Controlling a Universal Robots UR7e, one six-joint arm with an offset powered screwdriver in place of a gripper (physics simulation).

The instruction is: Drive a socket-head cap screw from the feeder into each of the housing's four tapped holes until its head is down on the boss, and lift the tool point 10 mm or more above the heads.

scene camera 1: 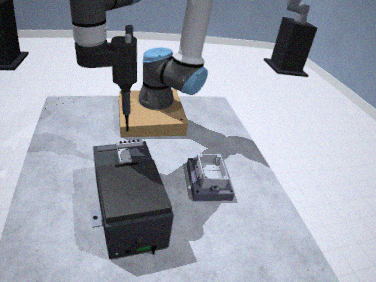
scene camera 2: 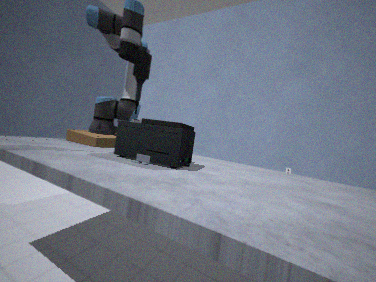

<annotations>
same spot on black screw feeder: [scene camera 1: 120, 236] = [scene camera 2: 184, 141]
</annotations>
